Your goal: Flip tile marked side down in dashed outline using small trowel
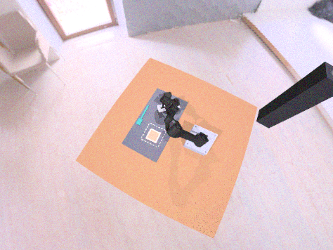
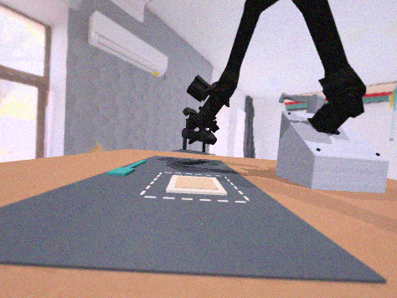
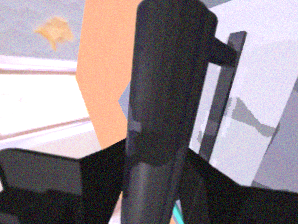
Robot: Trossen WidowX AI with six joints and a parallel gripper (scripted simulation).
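The small trowel is 2 cm to the left of my gripper tip, 2 cm behind it and 1 cm below it. From my gripper tip the other things lie so: dark mat: 18 cm to the left, 11 cm below; then white tile: 30 cm to the left, 8 cm below, 4 cm behind; then teal trowel: 20 cm to the left, 14 cm ahead, 8 cm below.
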